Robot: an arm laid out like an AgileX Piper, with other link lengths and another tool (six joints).
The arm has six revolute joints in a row. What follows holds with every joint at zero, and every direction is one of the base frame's.
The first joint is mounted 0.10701 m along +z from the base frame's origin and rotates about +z.
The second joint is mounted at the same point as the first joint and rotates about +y.
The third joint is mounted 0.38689 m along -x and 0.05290 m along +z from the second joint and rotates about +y.
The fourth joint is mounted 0.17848 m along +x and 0.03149 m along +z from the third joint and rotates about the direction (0.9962, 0, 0.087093).
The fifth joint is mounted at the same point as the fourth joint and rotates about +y.
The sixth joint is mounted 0.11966 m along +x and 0.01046 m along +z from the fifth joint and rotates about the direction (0.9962, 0, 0.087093).
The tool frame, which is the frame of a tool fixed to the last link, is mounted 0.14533 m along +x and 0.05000 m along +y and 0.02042 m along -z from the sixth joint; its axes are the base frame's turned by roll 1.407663, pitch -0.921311 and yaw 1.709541 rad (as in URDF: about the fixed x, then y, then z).
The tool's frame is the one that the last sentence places.
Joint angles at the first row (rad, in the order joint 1, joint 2, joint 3, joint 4, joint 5, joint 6):
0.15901, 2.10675, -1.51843, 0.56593, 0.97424, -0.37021
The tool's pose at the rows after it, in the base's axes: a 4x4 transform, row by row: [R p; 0 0 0 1], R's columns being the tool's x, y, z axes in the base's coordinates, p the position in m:
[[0.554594, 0.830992, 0.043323, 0.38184], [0.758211, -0.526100, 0.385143, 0.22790], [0.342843, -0.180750, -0.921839, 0.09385], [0, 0, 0, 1]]
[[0.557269, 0.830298, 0.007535, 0.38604], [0.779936, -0.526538, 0.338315, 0.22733], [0.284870, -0.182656, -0.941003, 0.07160], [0, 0, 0, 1]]
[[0.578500, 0.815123, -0.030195, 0.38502], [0.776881, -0.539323, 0.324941, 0.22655], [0.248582, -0.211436, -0.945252, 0.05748], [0, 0, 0, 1]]
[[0.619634, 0.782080, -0.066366, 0.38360], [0.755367, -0.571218, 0.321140, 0.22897], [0.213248, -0.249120, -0.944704, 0.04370], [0, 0, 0, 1]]
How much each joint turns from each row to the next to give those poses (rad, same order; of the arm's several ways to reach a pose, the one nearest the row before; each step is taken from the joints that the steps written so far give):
0.06378, 0.06884, -0.08878, -0.12986, 0.03449, 0.04028
0.01889, 0.05880, -0.05073, -0.05664, 0.02337, 0.04590
0.00001, 0.03752, -0.01322, -0.00851, 0.01609, 0.02256
-0.00001, 0.03534, -0.00005, 0.00578, 0.00404, 0.03854

